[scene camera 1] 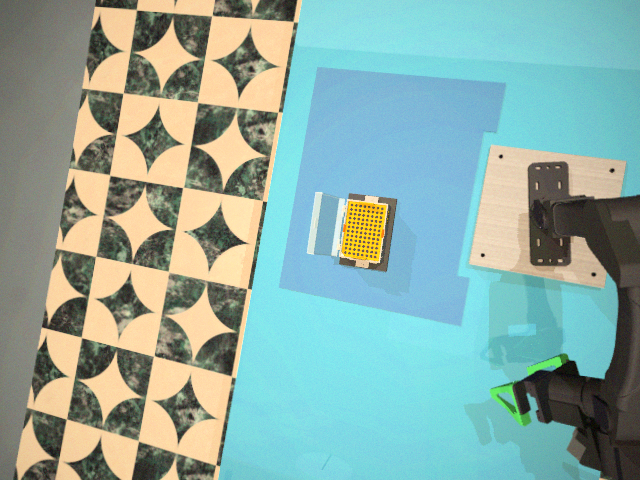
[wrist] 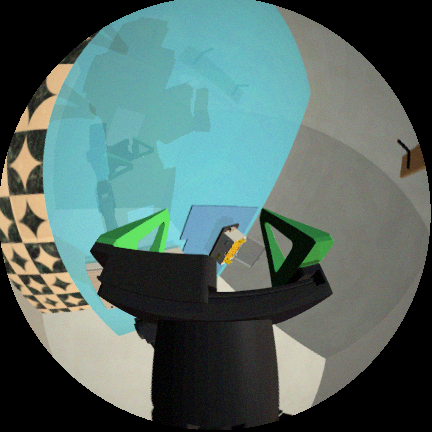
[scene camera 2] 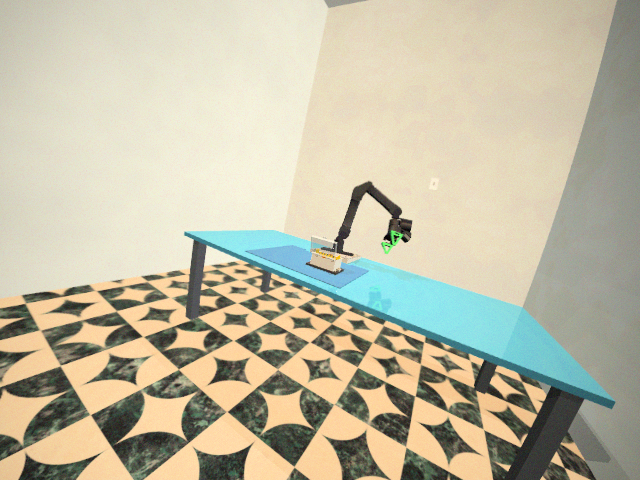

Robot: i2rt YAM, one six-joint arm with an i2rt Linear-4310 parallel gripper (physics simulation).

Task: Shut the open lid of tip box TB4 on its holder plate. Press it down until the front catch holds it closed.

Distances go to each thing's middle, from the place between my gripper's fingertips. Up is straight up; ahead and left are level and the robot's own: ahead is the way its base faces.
Scene:
Now: hand 330 mm short of the clear lid [scene camera 1: 328, 211], 280 mm to the left of it and 20 mm above it. From my hand the other things lie so: orange perforated rack [scene camera 1: 362, 239]: 270 mm ahead, 270 mm to the right, 60 mm below.

